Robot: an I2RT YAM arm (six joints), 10 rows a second.
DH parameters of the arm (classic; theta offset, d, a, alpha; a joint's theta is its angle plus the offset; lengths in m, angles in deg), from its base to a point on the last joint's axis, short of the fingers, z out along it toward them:
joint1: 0 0.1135 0.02 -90
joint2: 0 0 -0.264 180
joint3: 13.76 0 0.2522 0
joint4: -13.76 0 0.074 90
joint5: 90 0 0 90
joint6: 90 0.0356 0 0
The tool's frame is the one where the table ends.
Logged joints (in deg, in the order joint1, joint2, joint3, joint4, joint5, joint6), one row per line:
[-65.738 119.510 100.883 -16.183 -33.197 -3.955]
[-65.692 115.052 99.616 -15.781 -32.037 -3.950]
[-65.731 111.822 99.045 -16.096 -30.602 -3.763]
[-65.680 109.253 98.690 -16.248 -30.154 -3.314]
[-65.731 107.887 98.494 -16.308 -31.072 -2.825]
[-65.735 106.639 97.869 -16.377 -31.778 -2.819]
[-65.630 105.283 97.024 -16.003 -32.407 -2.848]
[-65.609 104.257 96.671 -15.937 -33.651 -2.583]
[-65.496 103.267 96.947 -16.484 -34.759 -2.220]
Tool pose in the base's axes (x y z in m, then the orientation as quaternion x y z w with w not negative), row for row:
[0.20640 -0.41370 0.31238 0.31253 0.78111 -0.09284 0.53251]
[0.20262 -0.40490 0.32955 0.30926 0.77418 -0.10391 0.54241]
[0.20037 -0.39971 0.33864 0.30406 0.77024 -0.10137 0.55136]
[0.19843 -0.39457 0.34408 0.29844 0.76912 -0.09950 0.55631]
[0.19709 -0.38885 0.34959 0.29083 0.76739 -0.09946 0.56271]
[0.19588 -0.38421 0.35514 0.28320 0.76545 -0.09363 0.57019]
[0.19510 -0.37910 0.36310 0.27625 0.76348 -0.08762 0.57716]
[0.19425 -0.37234 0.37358 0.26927 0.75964 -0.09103 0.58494]
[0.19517 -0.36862 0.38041 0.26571 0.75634 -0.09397 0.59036]
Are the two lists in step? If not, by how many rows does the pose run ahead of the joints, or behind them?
The pose runs 2 rows ahead of the joints: the pose in row i belongs to the joints in row i + 2.
